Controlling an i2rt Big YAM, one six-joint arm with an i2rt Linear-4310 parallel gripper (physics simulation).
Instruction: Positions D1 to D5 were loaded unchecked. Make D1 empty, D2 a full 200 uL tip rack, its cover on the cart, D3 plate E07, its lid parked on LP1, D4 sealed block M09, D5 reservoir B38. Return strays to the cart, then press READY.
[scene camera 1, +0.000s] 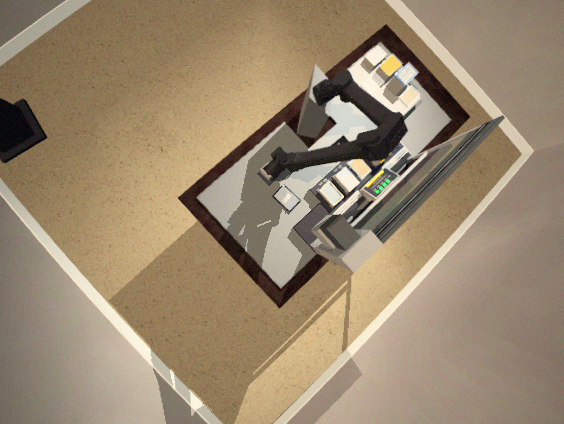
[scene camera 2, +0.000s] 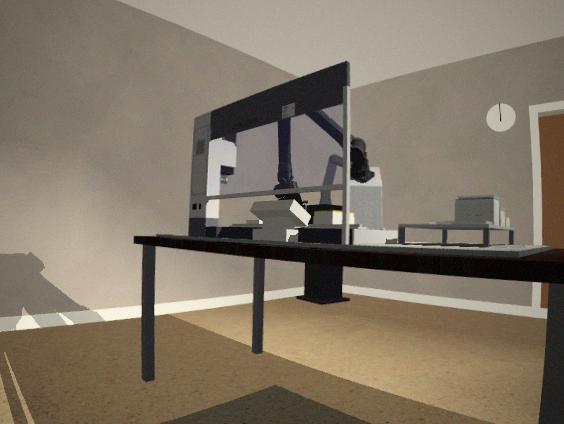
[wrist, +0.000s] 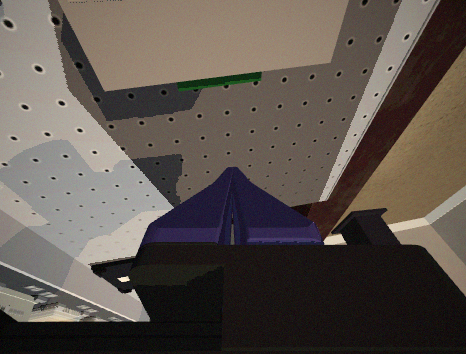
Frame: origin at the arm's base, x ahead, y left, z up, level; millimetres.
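Seen in the pictures: gripper, fingertip midpoint: (wrist: 232, 176); arm's base, link origin: (scene camera 1: 321, 92) (scene camera 2: 359, 175).
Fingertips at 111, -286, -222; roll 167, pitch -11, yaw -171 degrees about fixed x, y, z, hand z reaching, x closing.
Pixels of each thing's middle, then the offset from my fingertips to it, as dx, dy, dz. "*": a spot on its surface instead.
- beige box, surface spot: (wrist: 215, 40) * +20, -76, +18
- green strip, body centre: (wrist: 212, 47) +16, -67, -6
- small pad with a pale piece, body centre: (scene camera 1: 286, 198) +200, -86, -72
- white piece, body centre: (scene camera 1: 346, 179) +305, +260, -19
- tan piece, body centre: (wrist: 29, 322) (scene camera 1: 359, 167) +286, +383, -33
- cart riser, body centre: (scene camera 2: 461, 235) (scene camera 1: 381, 88) -58, +826, -53
- yellow-topped box, body centre: (scene camera 1: 390, 65) -124, +882, +32
- white box, body centre: (scene camera 1: 374, 58) -230, +862, -5
- tan-topped box, body centre: (scene camera 2: 468, 222) (scene camera 1: 409, 96) +88, +923, -13
- panel with green lights, surface spot: (scene camera 1: 382, 186) * +448, +391, +40
My gripper (scene camera 1: 272, 170) (wrist: 232, 176) is shut and empty; its purple fingertips meet. In the wrist view a beige box (wrist: 215, 40) lies ahead of them, apart, with a green strip (wrist: 220, 81) along its near edge. In scene camera 1 the box (scene camera 1: 265, 174) shows partly under the wrist; no READY label is readable. A small pad with a pale piece (scene camera 1: 286, 198) lies beside it. In the deck row stand a pale, framed piece (scene camera 1: 330, 193), a white piece (scene camera 1: 346, 180) and a tan piece (scene camera 1: 359, 169); the arm hides part of the row. Labels are unreadable.
The cart riser (scene camera 2: 440, 226) bears a blue-edged box (scene camera 1: 406, 73) (scene camera 2: 476, 211), a yellow-topped box (scene camera 1: 391, 65), a white box (scene camera 1: 376, 55) and a tan-topped box (scene camera 1: 410, 96). A panel with green lights (scene camera 1: 382, 186) stands behind the row. A grey upright panel (scene camera 1: 311, 112) and a screened enclosure (scene camera 2: 300, 94) flank the arm.
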